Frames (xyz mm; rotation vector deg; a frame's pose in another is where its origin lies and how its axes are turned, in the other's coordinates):
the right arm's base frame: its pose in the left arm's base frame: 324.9 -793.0 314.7 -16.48 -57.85 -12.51
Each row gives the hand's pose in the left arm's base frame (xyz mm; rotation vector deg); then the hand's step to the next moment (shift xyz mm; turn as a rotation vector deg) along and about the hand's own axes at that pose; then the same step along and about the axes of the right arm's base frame.
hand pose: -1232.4 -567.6 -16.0 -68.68 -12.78 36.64
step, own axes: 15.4 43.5 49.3 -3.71 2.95 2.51
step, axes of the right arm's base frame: -37.1 48.9 28.1 -3.70 -0.98 3.75
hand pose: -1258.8 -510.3 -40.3 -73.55 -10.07 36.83
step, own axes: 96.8 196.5 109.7 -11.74 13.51 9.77
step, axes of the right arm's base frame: -175.6 170.8 3.7 -15.85 -1.40 12.75
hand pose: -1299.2 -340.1 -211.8 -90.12 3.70 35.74
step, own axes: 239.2 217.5 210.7 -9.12 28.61 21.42
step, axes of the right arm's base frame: -240.0 286.9 -95.0 -32.76 7.46 15.22
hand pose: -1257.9 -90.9 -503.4 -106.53 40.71 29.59
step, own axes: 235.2 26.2 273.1 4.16 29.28 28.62
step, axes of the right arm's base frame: -164.2 261.0 -188.5 -38.18 15.00 3.29
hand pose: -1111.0 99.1 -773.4 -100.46 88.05 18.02
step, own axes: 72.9 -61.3 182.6 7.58 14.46 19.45
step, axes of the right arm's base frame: -62.1 124.2 -152.0 -23.40 8.83 -4.38
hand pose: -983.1 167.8 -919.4 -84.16 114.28 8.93
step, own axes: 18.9 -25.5 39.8 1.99 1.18 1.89
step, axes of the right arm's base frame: -10.6 9.8 -48.8 -2.77 -0.09 -1.11
